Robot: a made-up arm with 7 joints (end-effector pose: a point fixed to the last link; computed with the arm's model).
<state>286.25 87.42 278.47 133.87 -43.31 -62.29 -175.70</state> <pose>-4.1 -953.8 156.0 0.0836 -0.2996 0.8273 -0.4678</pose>
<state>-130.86 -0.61 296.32 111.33 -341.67 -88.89 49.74</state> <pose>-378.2 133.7 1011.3 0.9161 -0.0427 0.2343 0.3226</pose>
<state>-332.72 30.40 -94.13 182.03 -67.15 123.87 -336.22</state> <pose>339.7 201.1 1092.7 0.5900 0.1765 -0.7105 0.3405</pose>
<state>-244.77 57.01 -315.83 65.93 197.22 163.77 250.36</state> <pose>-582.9 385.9 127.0 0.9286 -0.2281 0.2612 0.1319</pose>
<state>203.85 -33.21 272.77 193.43 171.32 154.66 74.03</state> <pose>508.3 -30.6 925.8 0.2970 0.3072 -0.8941 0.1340</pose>
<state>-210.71 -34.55 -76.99 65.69 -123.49 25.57 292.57</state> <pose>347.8 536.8 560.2 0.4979 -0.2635 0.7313 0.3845</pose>
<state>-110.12 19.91 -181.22 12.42 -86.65 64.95 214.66</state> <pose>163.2 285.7 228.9 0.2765 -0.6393 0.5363 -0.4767</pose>
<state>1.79 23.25 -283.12 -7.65 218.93 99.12 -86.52</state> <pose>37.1 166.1 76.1 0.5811 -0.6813 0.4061 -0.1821</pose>
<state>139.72 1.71 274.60 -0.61 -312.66 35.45 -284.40</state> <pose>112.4 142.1 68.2 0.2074 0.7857 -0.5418 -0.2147</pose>
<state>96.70 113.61 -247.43 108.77 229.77 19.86 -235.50</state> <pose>-638.0 694.9 175.4 0.4603 -0.7036 -0.2697 0.4694</pose>
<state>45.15 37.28 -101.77 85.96 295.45 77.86 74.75</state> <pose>543.9 -344.3 732.7 0.7462 0.3098 -0.5511 0.2082</pose>
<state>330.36 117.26 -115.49 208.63 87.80 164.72 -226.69</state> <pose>609.3 -150.6 -281.5 0.7908 0.2090 -0.5283 -0.2276</pose>
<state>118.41 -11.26 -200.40 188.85 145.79 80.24 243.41</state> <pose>107.3 17.7 1226.9 0.3148 0.0241 0.6493 0.6919</pose>
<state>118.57 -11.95 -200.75 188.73 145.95 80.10 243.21</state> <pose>114.1 6.1 1226.8 0.3142 0.0275 0.6452 0.6959</pose>
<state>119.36 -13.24 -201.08 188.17 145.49 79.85 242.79</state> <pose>127.5 -18.2 1226.8 0.3128 0.0347 0.6360 0.7046</pose>
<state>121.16 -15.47 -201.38 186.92 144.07 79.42 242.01</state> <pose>153.0 -61.4 1225.3 0.3095 0.0482 0.6191 0.7202</pose>
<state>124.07 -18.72 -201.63 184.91 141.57 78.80 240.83</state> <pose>195.7 -122.7 1217.8 0.3029 0.0704 0.5949 0.7412</pose>
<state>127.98 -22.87 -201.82 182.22 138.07 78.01 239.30</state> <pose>259.8 -194.7 1198.3 0.2910 0.1031 0.5668 0.7638</pose>
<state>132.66 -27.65 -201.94 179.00 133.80 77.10 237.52</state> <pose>345.3 -265.7 1161.7 0.2721 0.1460 0.5397 0.7832</pose>
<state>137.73 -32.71 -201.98 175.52 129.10 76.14 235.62</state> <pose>446.1 -322.9 1106.6 0.2466 0.1961 0.5186 0.7949</pose>
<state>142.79 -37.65 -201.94 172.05 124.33 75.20 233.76</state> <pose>550.7 -358.3 1036.9 0.2165 0.2480 0.5066 0.7969</pose>
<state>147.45 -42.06 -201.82 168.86 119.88 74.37 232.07</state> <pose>646.0 -370.9 962.1 0.1854 0.2952 0.5041 0.7902</pose>
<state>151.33 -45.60 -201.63 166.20 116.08 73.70 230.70</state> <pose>721.7 -366.9 893.5 0.1574 0.3330 0.5081 0.7785</pose>
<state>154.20 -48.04 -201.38 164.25 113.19 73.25 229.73</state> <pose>773.5 -355.3 841.5 0.1358 0.3586 0.5150 0.7667</pose>
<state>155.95 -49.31 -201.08 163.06 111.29 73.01 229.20</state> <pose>801.8 -344.1 811.5 0.1225 0.3723 0.5210 0.7583</pose>
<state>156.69 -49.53 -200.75 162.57 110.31 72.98 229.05</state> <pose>810.8 -336.9 803.4 0.1172 0.3757 0.5247 0.7548</pose>
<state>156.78 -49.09 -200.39 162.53 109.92 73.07 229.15</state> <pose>807.8 -333.2 809.5 0.1171 0.3730 0.5265 0.7550</pose>
